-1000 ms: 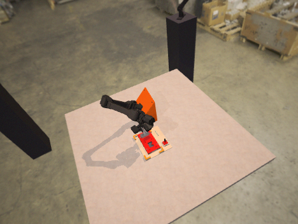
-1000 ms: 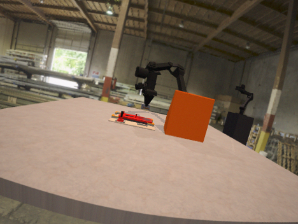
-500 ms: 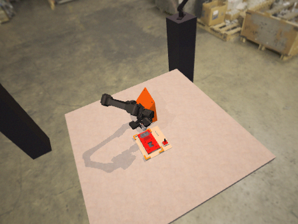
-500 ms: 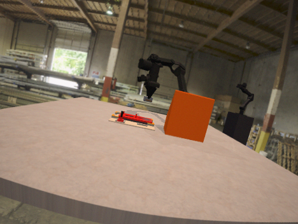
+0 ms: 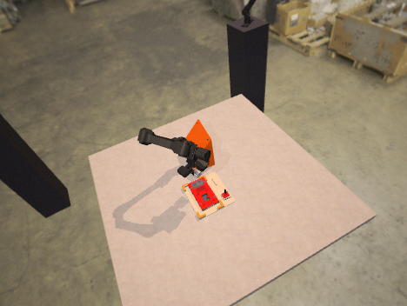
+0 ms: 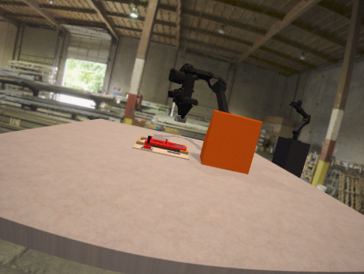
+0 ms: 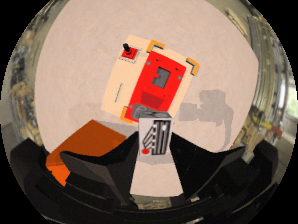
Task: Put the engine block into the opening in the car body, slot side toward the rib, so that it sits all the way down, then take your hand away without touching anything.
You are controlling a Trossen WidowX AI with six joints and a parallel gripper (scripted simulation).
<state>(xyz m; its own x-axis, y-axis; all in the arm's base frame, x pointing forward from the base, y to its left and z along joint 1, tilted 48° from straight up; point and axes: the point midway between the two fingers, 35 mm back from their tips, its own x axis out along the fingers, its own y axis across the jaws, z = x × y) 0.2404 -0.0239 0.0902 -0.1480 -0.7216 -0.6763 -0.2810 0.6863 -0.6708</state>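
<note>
My gripper tip is now 13 cm above the black peg, 12 cm short of it and 10 cm to the right of it. The rest, counted from my gripper tip: engine block: 1 cm below.
</note>
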